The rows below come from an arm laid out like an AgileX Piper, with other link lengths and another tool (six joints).
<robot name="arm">
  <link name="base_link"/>
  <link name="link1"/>
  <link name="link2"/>
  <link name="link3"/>
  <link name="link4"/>
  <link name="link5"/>
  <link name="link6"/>
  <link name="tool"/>
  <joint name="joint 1" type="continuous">
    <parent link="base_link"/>
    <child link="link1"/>
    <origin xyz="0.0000 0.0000 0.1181" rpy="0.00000 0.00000 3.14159"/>
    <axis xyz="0 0 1"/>
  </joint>
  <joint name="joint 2" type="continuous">
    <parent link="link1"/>
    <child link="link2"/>
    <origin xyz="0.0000 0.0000 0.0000" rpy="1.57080 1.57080 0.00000"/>
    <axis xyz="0 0 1"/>
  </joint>
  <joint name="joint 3" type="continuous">
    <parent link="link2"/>
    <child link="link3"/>
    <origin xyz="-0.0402 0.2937 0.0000" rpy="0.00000 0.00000 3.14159"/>
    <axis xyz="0 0 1"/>
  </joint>
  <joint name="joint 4" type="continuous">
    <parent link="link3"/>
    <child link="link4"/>
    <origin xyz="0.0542 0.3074 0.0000" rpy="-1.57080 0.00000 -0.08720"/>
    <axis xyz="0 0 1"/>
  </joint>
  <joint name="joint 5" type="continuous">
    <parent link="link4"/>
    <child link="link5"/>
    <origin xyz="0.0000 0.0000 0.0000" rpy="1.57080 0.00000 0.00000"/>
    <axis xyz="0 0 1"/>
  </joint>
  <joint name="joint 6" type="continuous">
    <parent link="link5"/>
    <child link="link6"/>
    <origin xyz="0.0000 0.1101 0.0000" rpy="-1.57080 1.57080 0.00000"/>
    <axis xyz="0 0 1"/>
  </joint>
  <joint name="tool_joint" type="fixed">
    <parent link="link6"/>
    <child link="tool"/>
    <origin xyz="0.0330 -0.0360 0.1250" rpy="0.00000 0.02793 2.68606"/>
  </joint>
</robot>
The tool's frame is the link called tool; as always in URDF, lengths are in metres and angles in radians. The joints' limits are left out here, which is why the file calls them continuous.
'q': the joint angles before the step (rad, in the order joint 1, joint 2, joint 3, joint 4, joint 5, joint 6). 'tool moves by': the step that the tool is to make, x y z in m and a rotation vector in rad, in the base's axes. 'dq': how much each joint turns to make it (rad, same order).
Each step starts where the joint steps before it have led.
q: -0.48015, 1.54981, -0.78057, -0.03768, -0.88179, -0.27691
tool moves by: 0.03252, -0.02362, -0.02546, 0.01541, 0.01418, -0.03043
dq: 0.00446, 0.16129, -0.11547, 0.04597, -0.02581, -0.02861
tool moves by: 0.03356, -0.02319, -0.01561, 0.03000, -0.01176, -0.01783
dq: 0.00389, 0.14448, -0.14673, 0.03453, 0.00560, 0.00626
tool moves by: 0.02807, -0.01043, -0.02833, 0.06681, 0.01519, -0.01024
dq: 0.02478, 0.10769, -0.09912, 0.05735, 0.03525, 0.00885
